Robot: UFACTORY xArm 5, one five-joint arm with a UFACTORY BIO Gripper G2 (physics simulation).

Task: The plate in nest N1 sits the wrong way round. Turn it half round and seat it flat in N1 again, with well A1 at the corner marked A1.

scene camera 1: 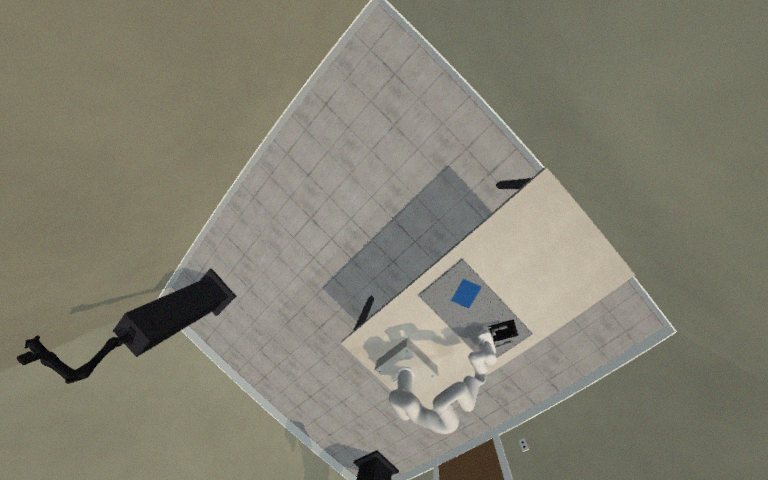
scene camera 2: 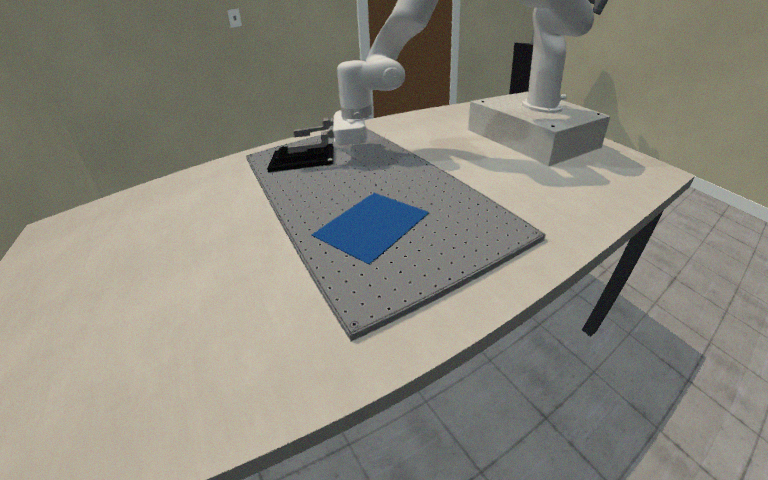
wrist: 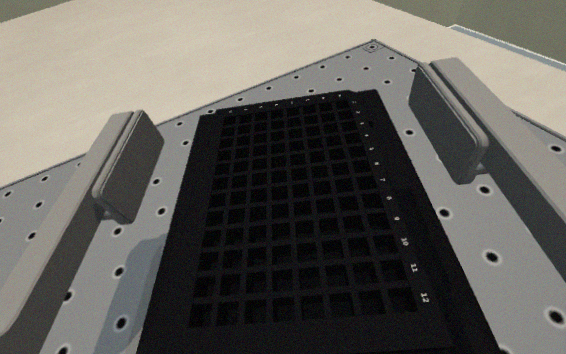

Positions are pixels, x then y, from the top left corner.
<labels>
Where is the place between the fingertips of my gripper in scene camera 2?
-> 291, 141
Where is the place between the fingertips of my gripper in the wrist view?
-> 277, 104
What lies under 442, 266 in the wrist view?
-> A black nest.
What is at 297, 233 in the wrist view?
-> A black well plate.
</labels>
